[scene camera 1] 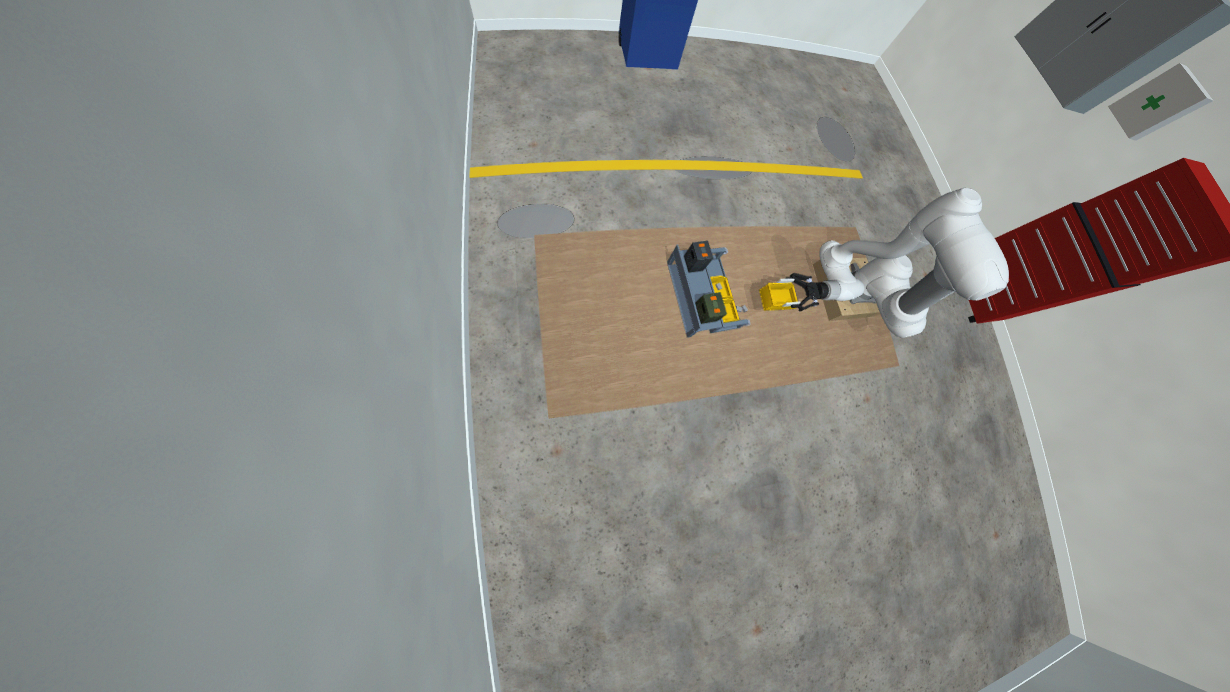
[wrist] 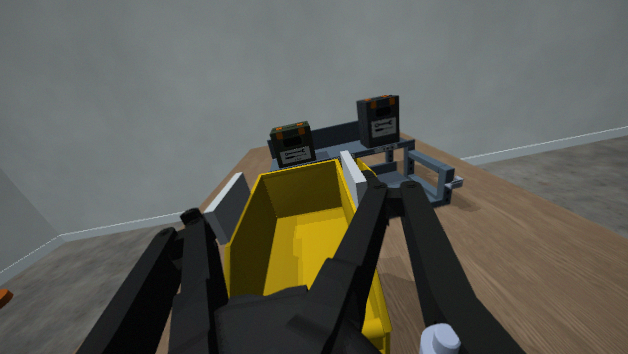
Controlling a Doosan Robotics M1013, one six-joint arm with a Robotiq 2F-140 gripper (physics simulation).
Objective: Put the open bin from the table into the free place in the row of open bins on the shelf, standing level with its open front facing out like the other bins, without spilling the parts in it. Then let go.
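Frame: origin at the arm's base, x ahead, y left, z up, level; metres.
Where they show: gripper, fingertip midpoint: [scene camera 1: 781, 292] [wrist: 294, 175].
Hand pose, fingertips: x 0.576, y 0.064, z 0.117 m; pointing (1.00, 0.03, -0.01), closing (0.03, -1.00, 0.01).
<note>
Each offset is from my fingertips to the top centre of the thing. "spot": to the spot under its first point. Level surfaces: height alone.
The yellow open bin @[spot: 0.084 m down, 0.036 m back, 0.020 m right] [scene camera 1: 776, 295] [wrist: 305, 240] is in my gripper [scene camera 1: 789, 293] [wrist: 294, 175], which is shut on its two side walls and holds it in front of the shelf. Its far wall faces the shelf. No parts show in it; its near end is hidden by my gripper. I cannot tell whether it is level. The blue-grey shelf @[spot: 0.097 m down, 0.355 m ahead, 0.070 m right] [scene camera 1: 694, 288] [wrist: 336, 149] stands on the table. Two yellow bins [scene camera 1: 720, 288] @[spot: 0.188 m down, 0.148 m ahead, 0.014 m left] [scene camera 1: 731, 311] stand side by side on its lower level, largely hidden in the wrist view. The free place is right of them in the wrist view.
A green-black case @[0.001 m up, 0.319 m ahead, 0.040 m left] [scene camera 1: 710, 307] [wrist: 293, 145] and a dark grey case @[0.026 m up, 0.341 m ahead, 0.190 m right] [scene camera 1: 699, 255] [wrist: 378, 121] stand on the shelf top. A side frame @[spot: 0.145 m down, 0.152 m ahead, 0.264 m right] [wrist: 446, 185] bounds the free place on the right. A small grey piece @[0.178 m down, 0.078 m ahead, 0.004 m left] [scene camera 1: 743, 308] lies by the shelf front on the wooden table @[0.198 m down] [scene camera 1: 602, 344].
</note>
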